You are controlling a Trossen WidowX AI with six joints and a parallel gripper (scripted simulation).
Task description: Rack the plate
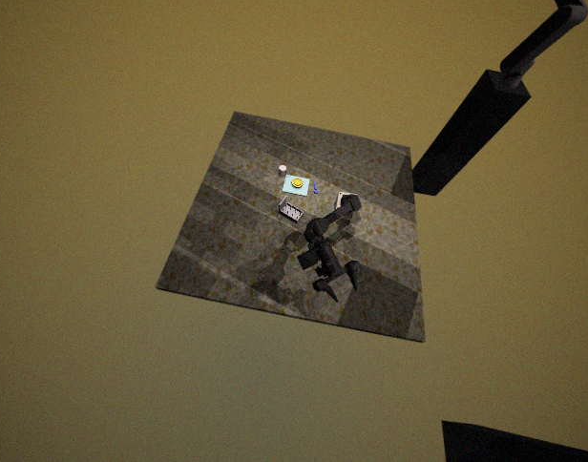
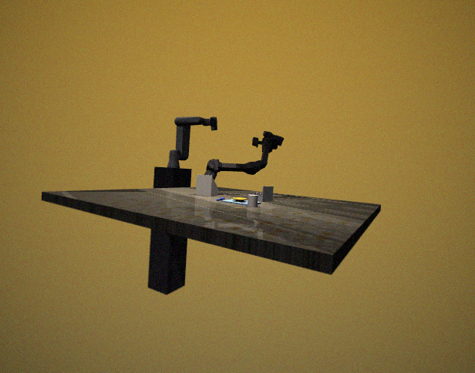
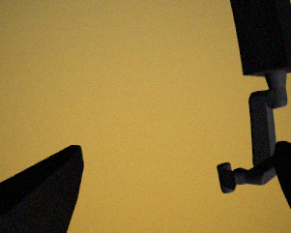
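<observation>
Right now the yellow plate is 24 cm ahead of my gripper tip, 73 cm to the right of it and 32 cm below it. The rest, counted from my gripper tip: cup: 34 cm ahead, 80 cm to the right, 31 cm below; light blue mat: 24 cm ahead, 72 cm to the right, 33 cm below; dish rack: 25 cm ahead, 52 cm to the right, 31 cm below.
</observation>
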